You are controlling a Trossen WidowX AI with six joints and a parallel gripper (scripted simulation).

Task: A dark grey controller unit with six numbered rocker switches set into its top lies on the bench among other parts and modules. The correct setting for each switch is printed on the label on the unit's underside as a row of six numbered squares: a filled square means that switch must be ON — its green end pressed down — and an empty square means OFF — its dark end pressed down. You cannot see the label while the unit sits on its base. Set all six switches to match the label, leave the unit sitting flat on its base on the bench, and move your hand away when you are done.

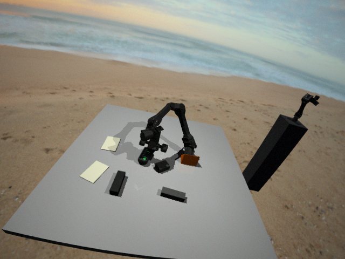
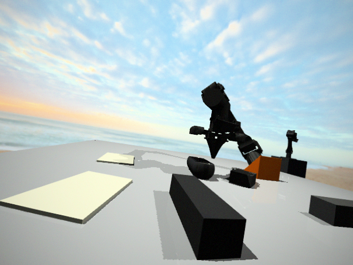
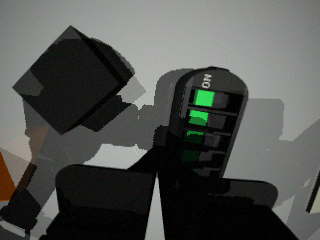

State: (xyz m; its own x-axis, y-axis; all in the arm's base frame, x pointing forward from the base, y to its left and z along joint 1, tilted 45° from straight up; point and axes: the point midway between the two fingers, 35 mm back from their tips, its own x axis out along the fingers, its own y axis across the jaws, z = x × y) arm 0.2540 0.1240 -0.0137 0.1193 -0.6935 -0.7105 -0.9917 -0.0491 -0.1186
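My gripper tip is now 9 cm past the small dark block, 5 cm to the right of it and 4 cm above it. The rest, counted from my gripper tip: long black block 13 cm ahead, 27 cm to the left, 4 cm below; grey block 19 cm behind, 24 cm to the left, 4 cm below.
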